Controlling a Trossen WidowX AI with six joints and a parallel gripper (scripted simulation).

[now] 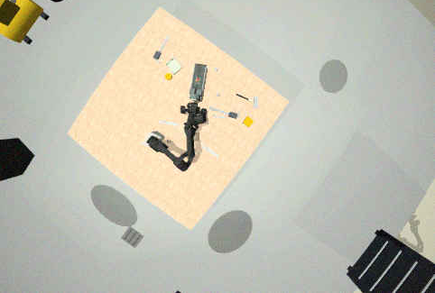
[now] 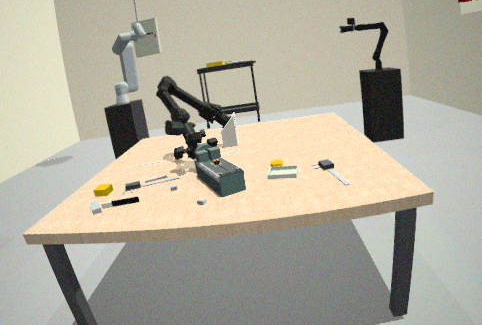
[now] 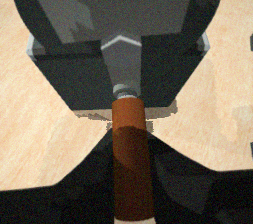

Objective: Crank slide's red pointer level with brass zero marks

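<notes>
The crank is 4 cm above my gripper tip. Round my gripper tip: red pointer 15 cm ahead, 9 cm to the left, 5 cm above; brown crank handle 1 cm behind, 1 cm to the right, 3 cm above; yellow disc 3 cm ahead, 29 cm to the left, 2 cm below.
</notes>
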